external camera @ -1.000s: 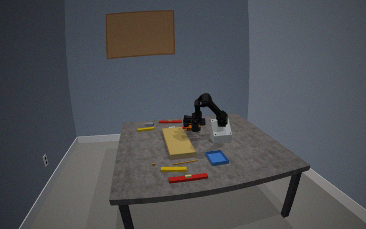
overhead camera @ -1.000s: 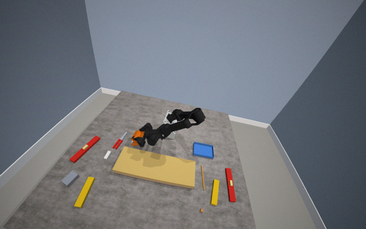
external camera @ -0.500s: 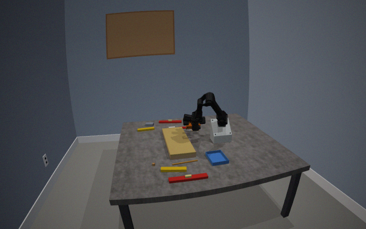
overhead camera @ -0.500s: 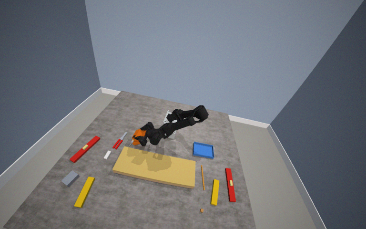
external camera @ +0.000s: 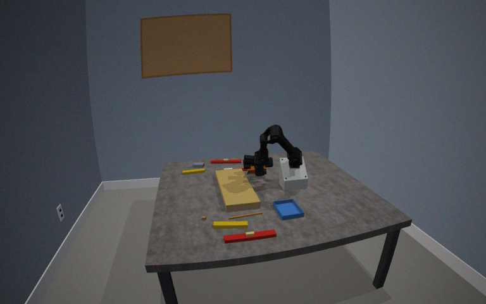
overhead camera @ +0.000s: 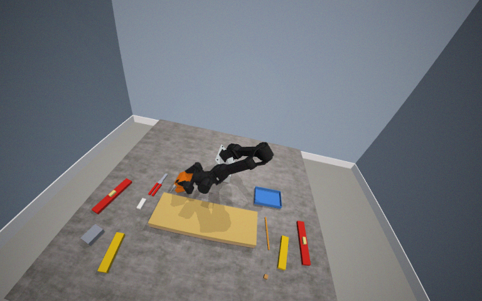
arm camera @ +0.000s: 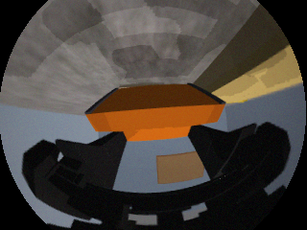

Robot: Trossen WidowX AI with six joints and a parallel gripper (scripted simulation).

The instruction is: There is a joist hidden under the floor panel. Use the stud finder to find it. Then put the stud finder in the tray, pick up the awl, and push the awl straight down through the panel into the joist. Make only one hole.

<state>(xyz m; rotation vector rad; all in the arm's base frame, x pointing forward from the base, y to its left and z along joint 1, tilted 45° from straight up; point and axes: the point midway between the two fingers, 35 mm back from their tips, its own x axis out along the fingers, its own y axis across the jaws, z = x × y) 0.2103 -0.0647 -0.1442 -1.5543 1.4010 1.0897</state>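
Right now the wooden-handled tool is 10 mm ahead of my gripper tip, 40 mm to the right of it and 70 mm below it. The rest, counted from my gripper tip: grey block: 400 mm ahead, 240 mm to the right, 70 mm below; then white piece: 180 mm ahead, 140 mm to the right, 80 mm below; then orange stud finder: 10 mm ahead, 10 mm below.
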